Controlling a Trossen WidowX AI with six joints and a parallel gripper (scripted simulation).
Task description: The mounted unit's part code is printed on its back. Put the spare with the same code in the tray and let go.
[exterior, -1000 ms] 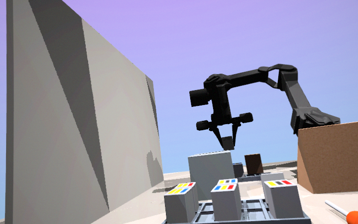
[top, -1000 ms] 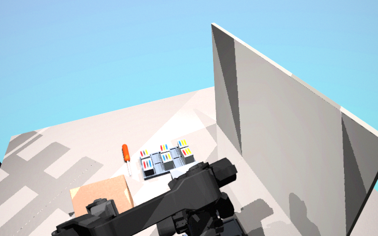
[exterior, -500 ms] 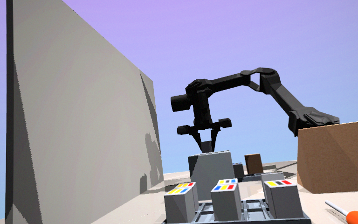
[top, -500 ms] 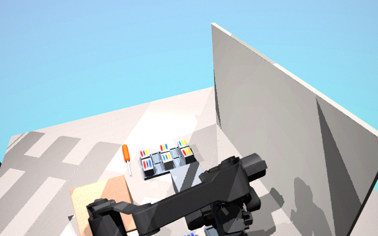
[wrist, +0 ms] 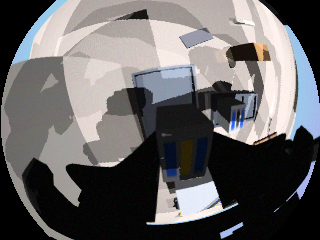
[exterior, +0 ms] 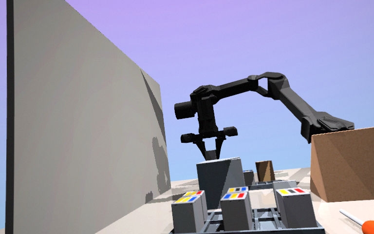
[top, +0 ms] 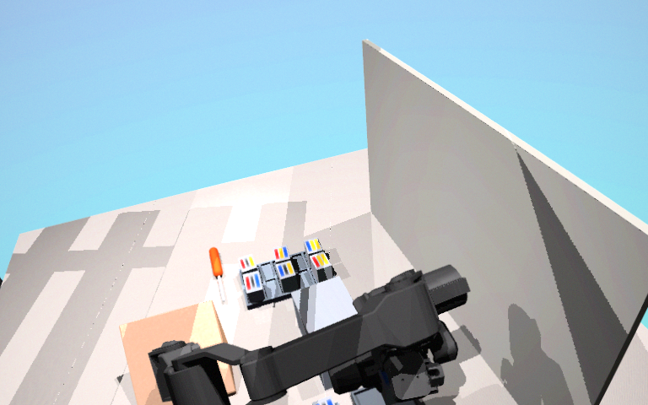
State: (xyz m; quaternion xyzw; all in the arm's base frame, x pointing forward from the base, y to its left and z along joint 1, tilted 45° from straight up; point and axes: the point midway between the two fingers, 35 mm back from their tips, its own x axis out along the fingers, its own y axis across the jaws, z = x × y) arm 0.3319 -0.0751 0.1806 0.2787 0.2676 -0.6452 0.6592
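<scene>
The blue-grey tray is 90 mm below my gripper tip. Also, from my gripper tip: mounted unit 50 mm behind, 180 mm to the left, 40 mm below; then grey wall 190 mm ahead, 190 mm to the left, 130 mm above.
</scene>
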